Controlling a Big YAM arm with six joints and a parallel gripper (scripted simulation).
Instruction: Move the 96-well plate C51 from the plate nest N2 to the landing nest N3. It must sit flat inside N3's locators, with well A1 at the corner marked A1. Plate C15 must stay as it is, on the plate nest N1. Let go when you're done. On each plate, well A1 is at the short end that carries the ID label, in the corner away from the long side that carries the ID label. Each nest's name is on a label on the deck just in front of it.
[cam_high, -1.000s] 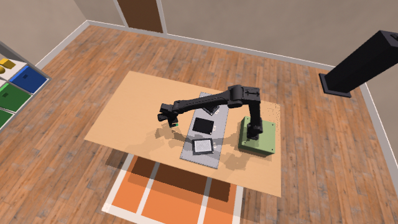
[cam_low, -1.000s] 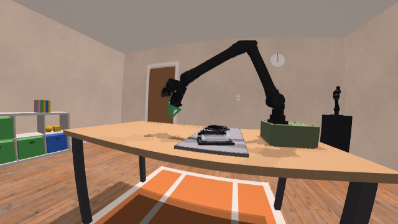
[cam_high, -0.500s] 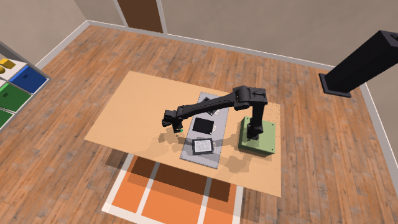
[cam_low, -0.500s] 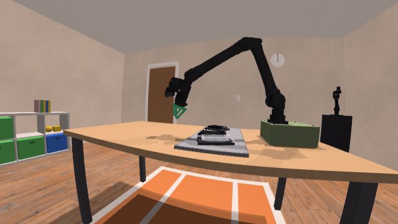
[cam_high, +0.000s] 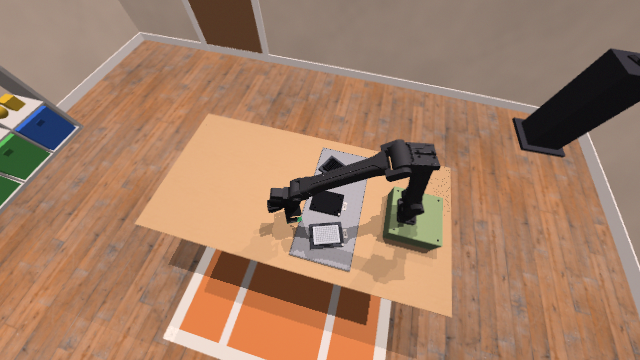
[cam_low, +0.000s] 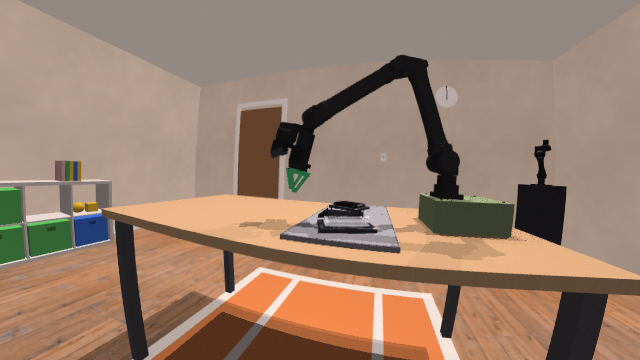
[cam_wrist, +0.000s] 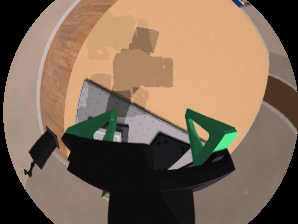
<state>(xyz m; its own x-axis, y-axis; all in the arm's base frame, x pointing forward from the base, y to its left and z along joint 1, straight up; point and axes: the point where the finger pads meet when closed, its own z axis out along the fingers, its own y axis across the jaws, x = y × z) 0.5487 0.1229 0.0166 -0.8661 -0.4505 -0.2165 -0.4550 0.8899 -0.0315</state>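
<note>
The white 96-well plate lies 19 cm behind my hand, 5 cm to the left of it and 9 cm below it. Round my hand: dark plate: 17 cm behind, 33 cm to the right, 9 cm below; black nest: 16 cm behind, 13 cm to the right, 10 cm below.
</note>
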